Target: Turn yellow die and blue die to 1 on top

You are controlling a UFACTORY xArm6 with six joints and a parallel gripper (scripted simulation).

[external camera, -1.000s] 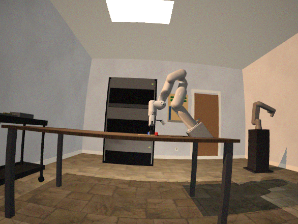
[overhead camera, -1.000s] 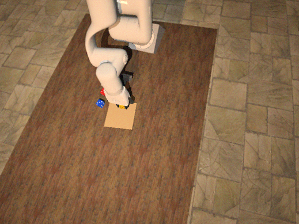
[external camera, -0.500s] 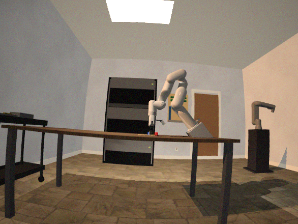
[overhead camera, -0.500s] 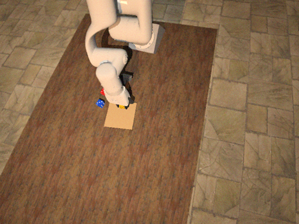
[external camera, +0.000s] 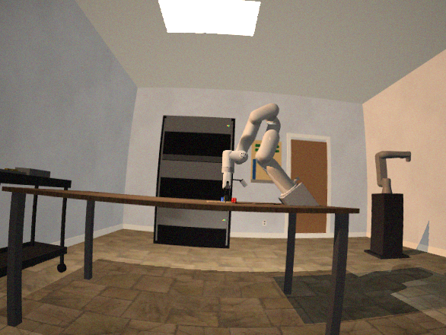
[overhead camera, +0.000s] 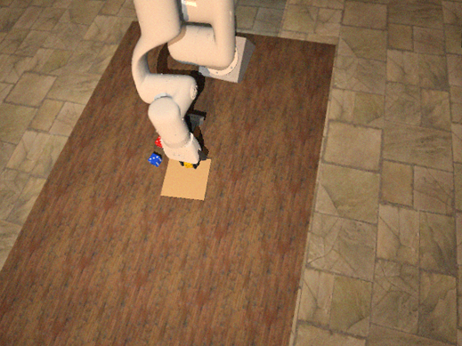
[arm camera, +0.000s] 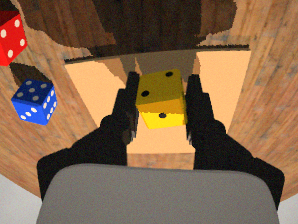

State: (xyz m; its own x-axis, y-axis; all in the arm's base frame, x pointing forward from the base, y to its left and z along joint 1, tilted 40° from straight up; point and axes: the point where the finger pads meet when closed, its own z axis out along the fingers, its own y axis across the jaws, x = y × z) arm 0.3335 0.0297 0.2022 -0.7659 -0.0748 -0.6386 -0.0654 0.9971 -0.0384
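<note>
Right now my hand is 1 cm above the yellow die. From my hand the other things lie so: red die (12 cm to the right, 4 cm behind, 2 cm below); then tan mat (4 cm ahead, 3 cm below); then blue die (12 cm to the right, 3 cm ahead, 2 cm below).
</note>
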